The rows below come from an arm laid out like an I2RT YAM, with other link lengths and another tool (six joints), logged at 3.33 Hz.
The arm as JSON. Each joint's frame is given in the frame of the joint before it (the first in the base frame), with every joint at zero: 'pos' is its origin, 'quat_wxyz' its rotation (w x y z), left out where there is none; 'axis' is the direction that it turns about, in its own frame. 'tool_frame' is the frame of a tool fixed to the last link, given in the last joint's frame.
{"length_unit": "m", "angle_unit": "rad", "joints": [
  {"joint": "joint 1", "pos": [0.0, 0.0, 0.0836], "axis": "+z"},
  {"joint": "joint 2", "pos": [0.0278, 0.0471, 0.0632], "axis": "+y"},
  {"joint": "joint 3", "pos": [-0.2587, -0.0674, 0.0], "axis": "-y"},
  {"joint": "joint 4", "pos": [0.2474, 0.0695, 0.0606], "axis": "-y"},
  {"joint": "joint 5", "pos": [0.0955, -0.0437, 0.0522], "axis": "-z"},
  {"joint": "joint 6", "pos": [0.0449, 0.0, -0.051], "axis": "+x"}
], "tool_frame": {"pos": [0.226, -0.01, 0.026], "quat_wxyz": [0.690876, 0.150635, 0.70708, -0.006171]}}
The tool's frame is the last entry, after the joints.
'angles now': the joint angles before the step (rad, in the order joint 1, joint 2, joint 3, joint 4, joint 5, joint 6). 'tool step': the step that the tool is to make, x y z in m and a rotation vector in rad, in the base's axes. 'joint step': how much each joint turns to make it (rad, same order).
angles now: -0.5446 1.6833 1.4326 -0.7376 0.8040 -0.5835
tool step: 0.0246 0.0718 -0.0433 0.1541 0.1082 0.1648
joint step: 0.1153 0.0000 0.0000 -0.1651 -0.0988 -0.0038
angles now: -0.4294 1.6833 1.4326 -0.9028 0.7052 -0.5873
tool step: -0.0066 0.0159 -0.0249 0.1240 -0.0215 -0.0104
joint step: -0.0307 0.0001 0.0002 -0.0546 -0.1198 0.0341
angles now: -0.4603 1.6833 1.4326 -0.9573 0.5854 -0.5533
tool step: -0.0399 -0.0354 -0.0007 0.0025 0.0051 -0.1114
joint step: -0.1115 0.0000 0.0001 -0.0057 0.0003 -0.0002
